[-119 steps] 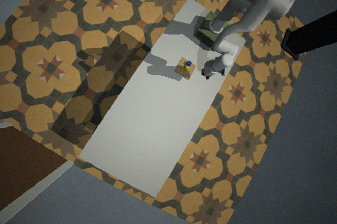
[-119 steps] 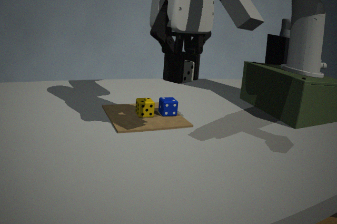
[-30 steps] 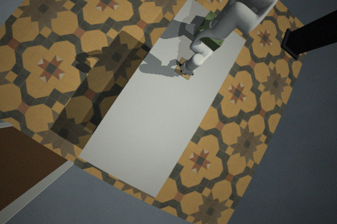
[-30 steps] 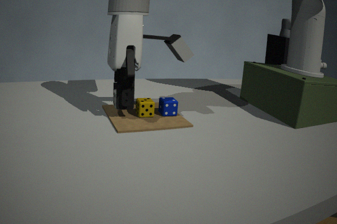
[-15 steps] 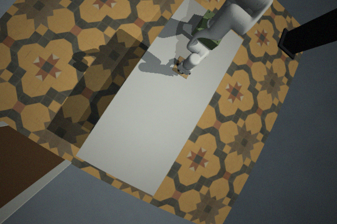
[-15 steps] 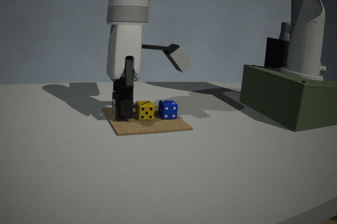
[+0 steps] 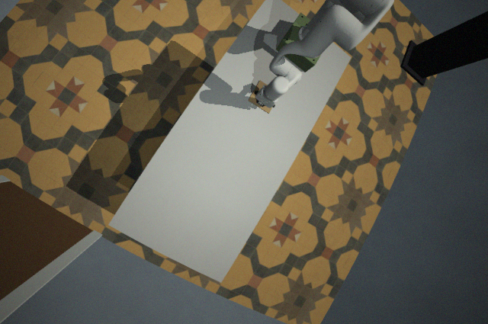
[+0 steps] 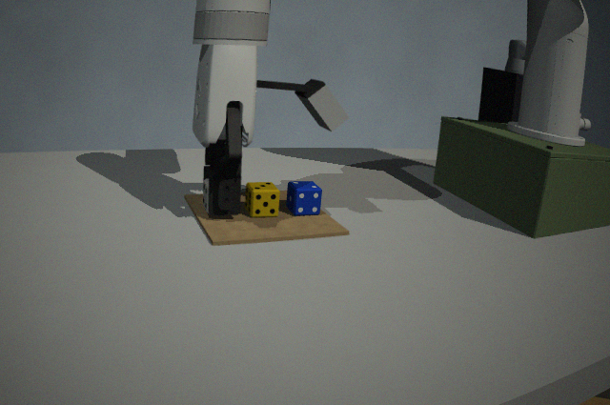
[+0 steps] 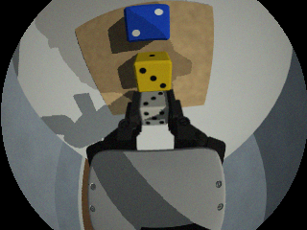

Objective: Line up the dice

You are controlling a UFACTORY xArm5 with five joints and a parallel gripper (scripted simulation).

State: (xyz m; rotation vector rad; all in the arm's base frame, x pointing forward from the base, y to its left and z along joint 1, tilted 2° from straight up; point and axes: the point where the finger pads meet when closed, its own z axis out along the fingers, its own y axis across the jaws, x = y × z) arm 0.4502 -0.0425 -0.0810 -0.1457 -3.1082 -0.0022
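Right now my hand is 1 cm above the white die. From my hand the other things lie so: blue die 9 cm behind, 1 cm to the left, 1 cm below; then yellow die 4 cm behind, 1 cm to the left, 1 cm below; then tan mat 4 cm behind, 3 cm below.
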